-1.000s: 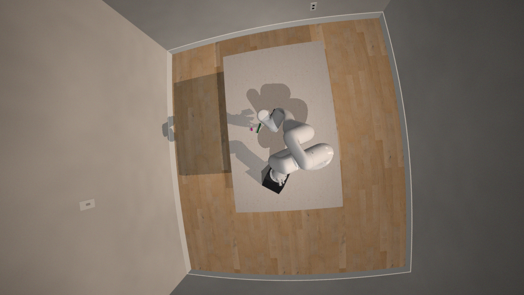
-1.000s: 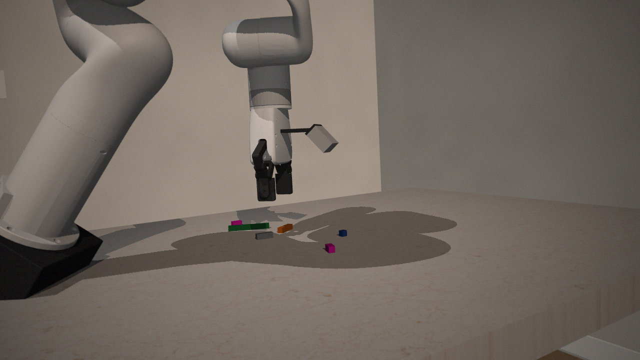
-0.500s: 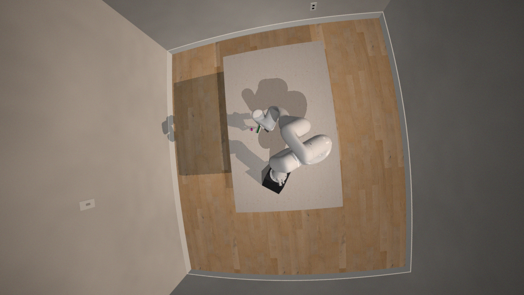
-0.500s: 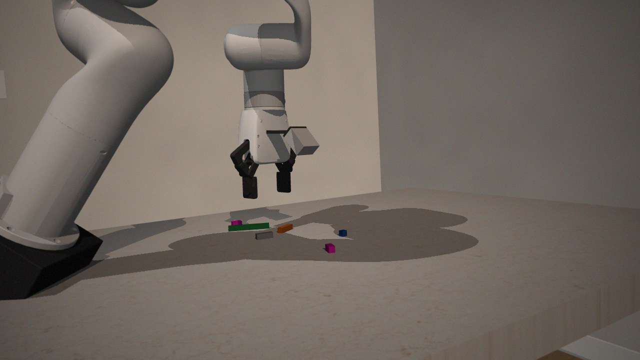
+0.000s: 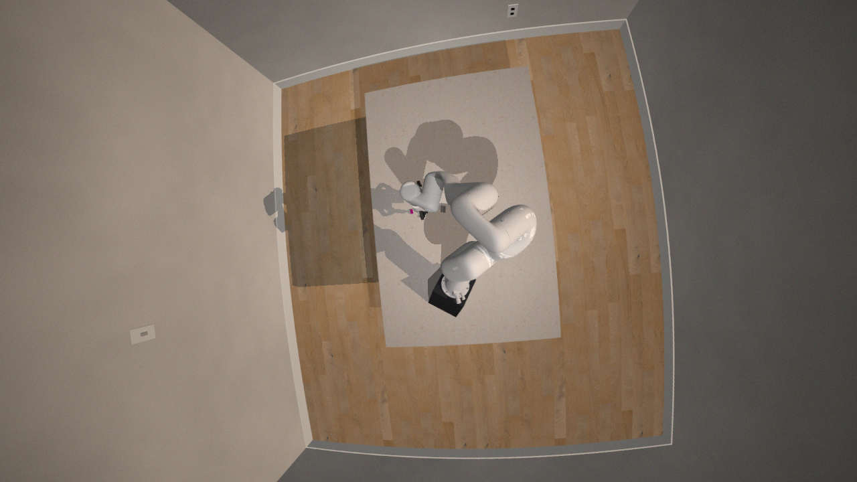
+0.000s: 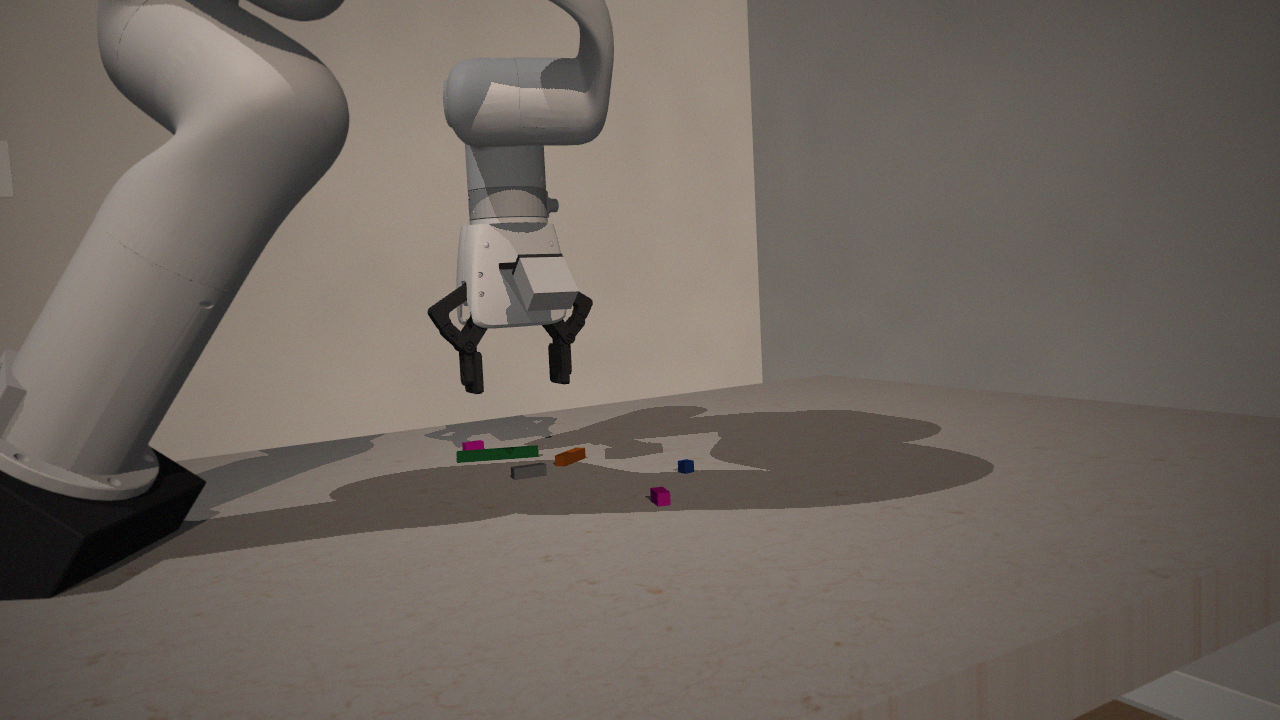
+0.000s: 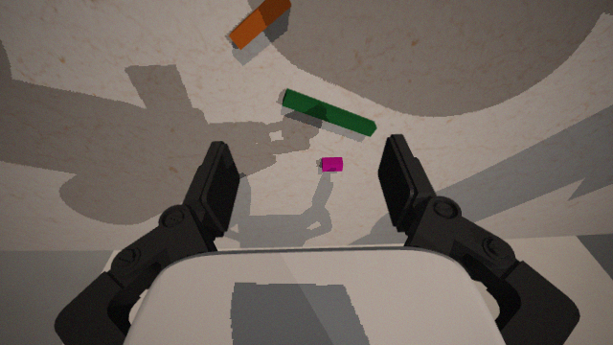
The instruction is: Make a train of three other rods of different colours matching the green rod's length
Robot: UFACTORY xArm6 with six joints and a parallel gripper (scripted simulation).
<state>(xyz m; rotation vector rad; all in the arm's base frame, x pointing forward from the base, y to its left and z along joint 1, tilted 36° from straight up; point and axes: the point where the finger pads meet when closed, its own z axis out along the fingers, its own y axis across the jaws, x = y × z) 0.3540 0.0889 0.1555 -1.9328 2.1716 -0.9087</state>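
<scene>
My hand is 4 cm short of the blue rod, 18 cm to the left of it and 7 cm above it. The rest, counted from my hand: green rod (2 cm behind, 2 cm to the left, 7 cm below); grey rod (5 cm behind, 8 cm to the right, 7 cm below); orange rod (1 cm ahead, 6 cm to the right, 7 cm below).
</scene>
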